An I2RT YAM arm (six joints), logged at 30 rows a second.
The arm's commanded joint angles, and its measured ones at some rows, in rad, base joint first. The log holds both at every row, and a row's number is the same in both.
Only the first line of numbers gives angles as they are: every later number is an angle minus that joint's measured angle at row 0.
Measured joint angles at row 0: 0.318, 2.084, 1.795, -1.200, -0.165, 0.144
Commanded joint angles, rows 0 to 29: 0.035, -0.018, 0.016, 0.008, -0.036, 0.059; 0.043, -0.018, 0.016, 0.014, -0.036, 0.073; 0.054, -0.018, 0.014, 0.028, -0.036, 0.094; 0.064, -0.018, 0.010, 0.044, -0.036, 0.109; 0.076, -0.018, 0.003, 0.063, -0.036, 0.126; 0.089, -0.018, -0.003, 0.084, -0.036, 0.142; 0.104, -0.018, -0.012, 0.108, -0.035, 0.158; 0.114, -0.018, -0.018, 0.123, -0.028, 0.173; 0.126, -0.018, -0.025, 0.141, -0.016, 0.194; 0.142, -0.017, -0.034, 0.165, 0.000, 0.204; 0.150, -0.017, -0.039, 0.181, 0.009, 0.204; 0.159, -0.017, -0.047, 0.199, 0.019, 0.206; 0.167, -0.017, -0.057, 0.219, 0.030, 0.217; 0.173, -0.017, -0.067, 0.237, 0.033, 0.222; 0.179, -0.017, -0.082, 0.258, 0.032, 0.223; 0.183, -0.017, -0.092, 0.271, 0.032, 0.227; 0.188, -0.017, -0.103, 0.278, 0.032, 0.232; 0.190, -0.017, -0.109, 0.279, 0.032, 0.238; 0.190, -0.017, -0.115, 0.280, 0.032, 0.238; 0.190, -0.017, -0.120, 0.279, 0.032, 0.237; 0.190, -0.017, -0.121, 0.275, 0.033, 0.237; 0.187, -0.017, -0.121, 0.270, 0.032, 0.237; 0.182, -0.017, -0.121, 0.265, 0.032, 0.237; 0.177, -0.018, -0.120, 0.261, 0.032, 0.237; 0.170, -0.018, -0.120, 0.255, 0.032, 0.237; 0.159, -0.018, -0.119, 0.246, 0.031, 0.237; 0.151, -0.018, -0.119, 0.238, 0.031, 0.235; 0.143, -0.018, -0.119, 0.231, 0.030, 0.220; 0.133, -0.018, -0.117, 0.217, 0.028, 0.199; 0.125, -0.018, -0.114, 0.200, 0.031, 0.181
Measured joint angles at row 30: 0.159, 0.000, -0.114, 0.227, 0.021, 0.216
